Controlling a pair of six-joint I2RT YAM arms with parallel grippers.
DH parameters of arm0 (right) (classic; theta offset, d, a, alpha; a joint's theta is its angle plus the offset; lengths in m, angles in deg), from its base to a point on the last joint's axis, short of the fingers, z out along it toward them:
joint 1: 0 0.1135 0.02 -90
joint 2: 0 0 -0.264 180
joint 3: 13.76 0 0.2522 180
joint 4: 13.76 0 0.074 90
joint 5: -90 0 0 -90
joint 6: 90 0.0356 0 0
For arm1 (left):
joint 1: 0 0.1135 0.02 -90
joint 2: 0 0 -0.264 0
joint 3: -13.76 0 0.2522 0
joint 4: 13.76 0 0.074 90
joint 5: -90 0 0 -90
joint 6: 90 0.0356 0 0
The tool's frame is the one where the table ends.
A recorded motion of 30 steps. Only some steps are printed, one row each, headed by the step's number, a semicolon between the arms.
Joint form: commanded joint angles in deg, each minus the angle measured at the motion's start. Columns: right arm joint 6, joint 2, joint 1, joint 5, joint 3, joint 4; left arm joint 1, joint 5, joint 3, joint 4, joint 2, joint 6.
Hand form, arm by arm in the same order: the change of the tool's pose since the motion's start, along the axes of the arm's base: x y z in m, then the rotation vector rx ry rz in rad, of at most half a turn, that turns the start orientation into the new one. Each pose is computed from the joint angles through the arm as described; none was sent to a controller.
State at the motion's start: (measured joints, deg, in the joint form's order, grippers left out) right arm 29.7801 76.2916 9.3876 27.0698 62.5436 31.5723; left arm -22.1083 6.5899 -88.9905 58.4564 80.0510 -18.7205
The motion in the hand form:
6: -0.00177 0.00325 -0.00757 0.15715 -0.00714 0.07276; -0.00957 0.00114 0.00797 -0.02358 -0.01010 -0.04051
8: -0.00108 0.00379 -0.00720 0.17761 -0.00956 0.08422; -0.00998 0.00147 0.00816 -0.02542 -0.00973 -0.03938
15: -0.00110 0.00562 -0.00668 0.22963 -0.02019 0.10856; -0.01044 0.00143 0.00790 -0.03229 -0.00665 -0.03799
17: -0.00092 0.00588 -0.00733 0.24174 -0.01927 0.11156; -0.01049 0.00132 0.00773 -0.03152 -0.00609 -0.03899
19: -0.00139 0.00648 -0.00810 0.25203 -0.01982 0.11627; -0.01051 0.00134 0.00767 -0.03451 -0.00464 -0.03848
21: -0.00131 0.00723 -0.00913 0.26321 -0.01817 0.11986; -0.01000 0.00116 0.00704 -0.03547 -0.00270 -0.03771
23: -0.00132 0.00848 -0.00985 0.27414 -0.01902 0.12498; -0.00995 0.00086 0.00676 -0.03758 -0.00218 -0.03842
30: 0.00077 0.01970 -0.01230 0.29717 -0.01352 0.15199; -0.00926 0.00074 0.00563 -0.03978 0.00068 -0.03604
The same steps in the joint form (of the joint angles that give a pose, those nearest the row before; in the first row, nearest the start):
6: 3.94 -0.81 -0.29 9.30 -3.98 -7.10; -0.26 -2.13 -0.35 0.87 -1.65 0.88
8: 4.45 -0.72 -0.33 10.57 -4.10 -7.94; -0.22 -2.19 -0.33 0.92 -1.74 0.79
15: 6.25 -0.98 -0.24 13.37 -5.01 -10.81; -0.23 -2.46 -0.21 0.95 -1.83 0.44
17: 6.81 -0.97 -0.24 13.95 -5.31 -11.52; -0.26 -2.46 -0.18 0.96 -1.83 0.48
19: 7.26 -1.09 -0.16 14.45 -5.74 -12.26; -0.24 -2.60 -0.18 0.98 -1.83 0.35
21: 7.84 -1.06 -0.06 14.94 -6.10 -13.04; -0.22 -2.65 -0.12 0.92 -1.74 0.27
23: 8.43 -1.06 0.15 15.37 -6.47 -13.95; -0.27 -2.74 -0.04 0.84 -1.74 0.19
30: 10.26 -0.08 2.25 15.73 -6.74 -16.50; -0.23 -2.81 0.13 0.70 -1.66 0.00

